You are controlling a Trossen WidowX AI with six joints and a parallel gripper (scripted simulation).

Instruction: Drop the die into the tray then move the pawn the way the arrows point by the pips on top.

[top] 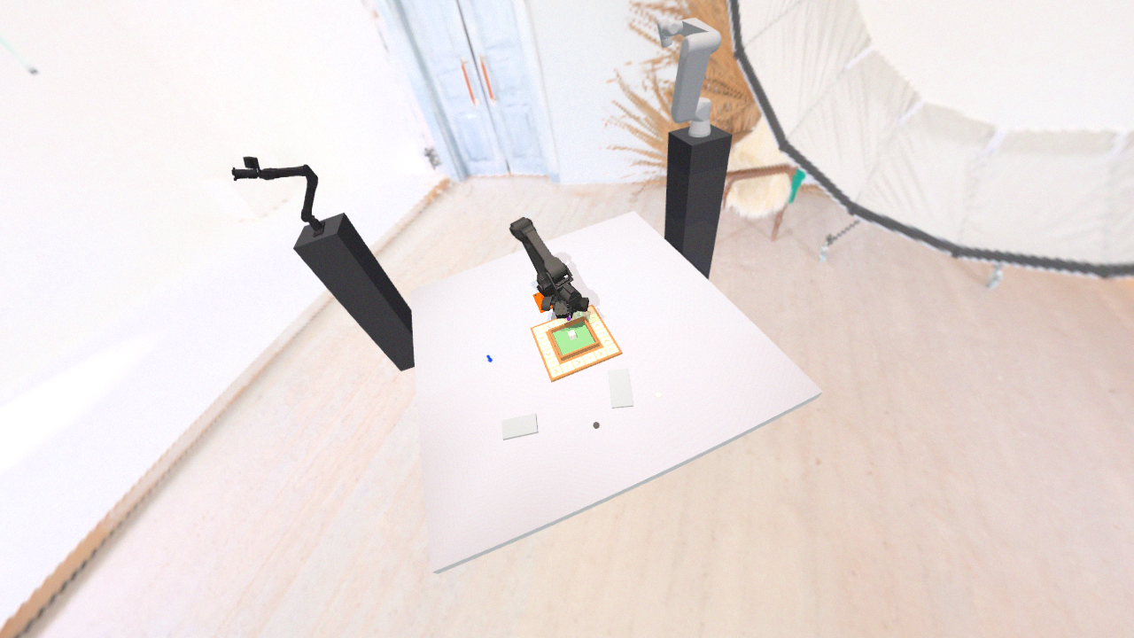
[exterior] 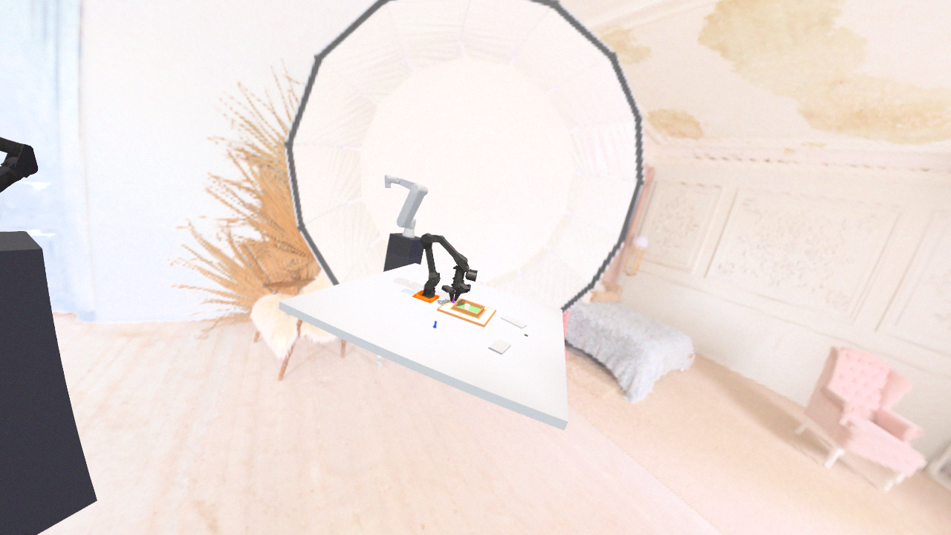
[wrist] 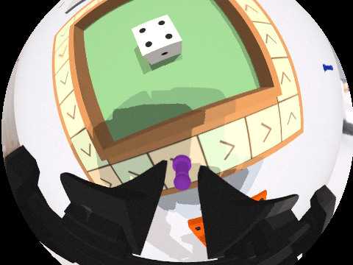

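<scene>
The white die lies 100 mm ahead of my gripper tip and 10 mm to the right of it. Round my gripper tip: purple pawn: 10 mm above; then blue pawn: 60 mm ahead, 350 mm to the right, 10 mm below; then dark disc: 480 mm ahead, 60 mm to the right, 20 mm below.
</scene>
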